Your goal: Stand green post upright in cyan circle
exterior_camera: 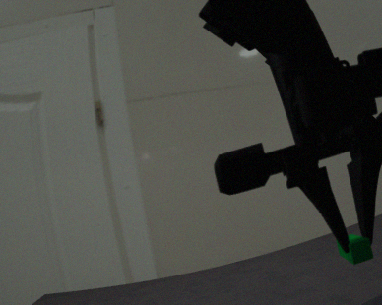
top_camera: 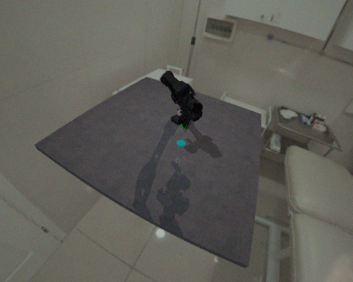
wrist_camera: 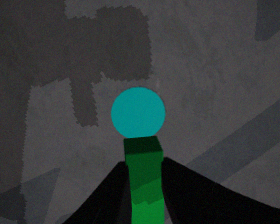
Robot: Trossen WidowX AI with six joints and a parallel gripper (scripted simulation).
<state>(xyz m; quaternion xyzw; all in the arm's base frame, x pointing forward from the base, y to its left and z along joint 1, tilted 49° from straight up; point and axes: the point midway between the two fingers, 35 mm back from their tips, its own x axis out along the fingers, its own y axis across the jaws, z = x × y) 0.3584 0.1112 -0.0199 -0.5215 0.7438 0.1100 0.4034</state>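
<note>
My gripper tip is 1 cm to the left of the cyan circle and 14 cm above it. Also, from my gripper tip: green post (1 cm behind, 2 cm to the right).
</note>
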